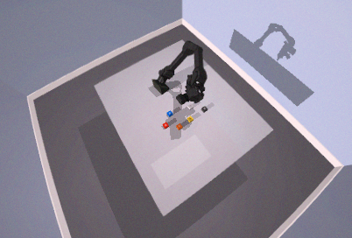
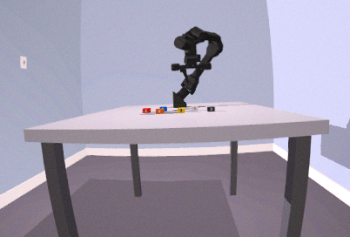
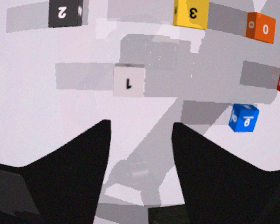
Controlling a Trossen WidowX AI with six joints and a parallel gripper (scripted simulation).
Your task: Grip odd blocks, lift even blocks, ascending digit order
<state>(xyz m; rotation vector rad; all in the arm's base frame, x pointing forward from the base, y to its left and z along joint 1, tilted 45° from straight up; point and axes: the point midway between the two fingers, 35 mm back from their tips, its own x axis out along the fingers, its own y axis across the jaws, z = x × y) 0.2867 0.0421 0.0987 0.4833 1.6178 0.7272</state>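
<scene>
Now: the white block 11 cm below my gripper tip and 1 cm to the left of it. The rest, counted from my gripper tip: yellow block: 11 cm below, 8 cm ahead, 4 cm to the right; then black block: 11 cm below, 8 cm to the left, 6 cm ahead; then blue block: 15 cm to the right, 11 cm below, 3 cm behind.
</scene>
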